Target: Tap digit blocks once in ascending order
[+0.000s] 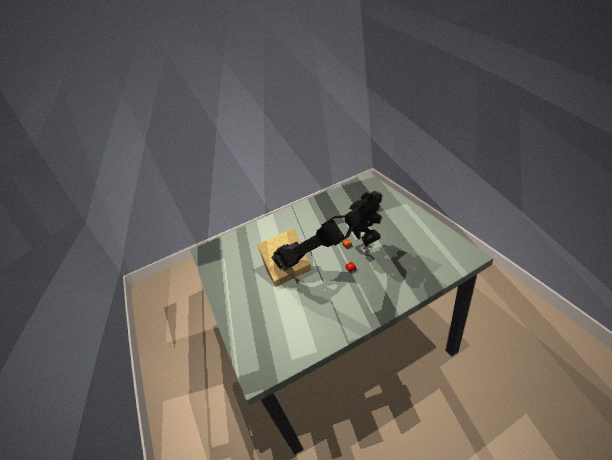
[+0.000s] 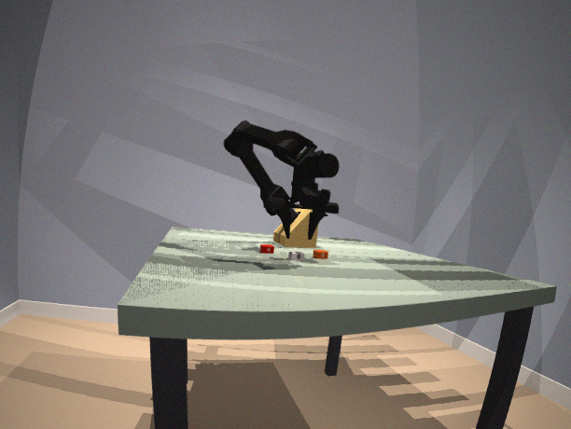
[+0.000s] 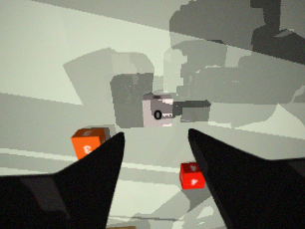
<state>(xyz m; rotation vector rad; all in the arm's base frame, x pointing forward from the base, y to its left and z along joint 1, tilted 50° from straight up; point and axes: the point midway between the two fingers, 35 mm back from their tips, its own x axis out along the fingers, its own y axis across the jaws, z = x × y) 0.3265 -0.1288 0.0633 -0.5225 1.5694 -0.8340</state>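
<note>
Right now the white block is 40 mm below my gripper tip. Round my gripper tip: orange block (80 mm to the left, 40 mm below, 30 mm behind); then red block (110 mm behind, 40 mm to the right, 40 mm below).
</note>
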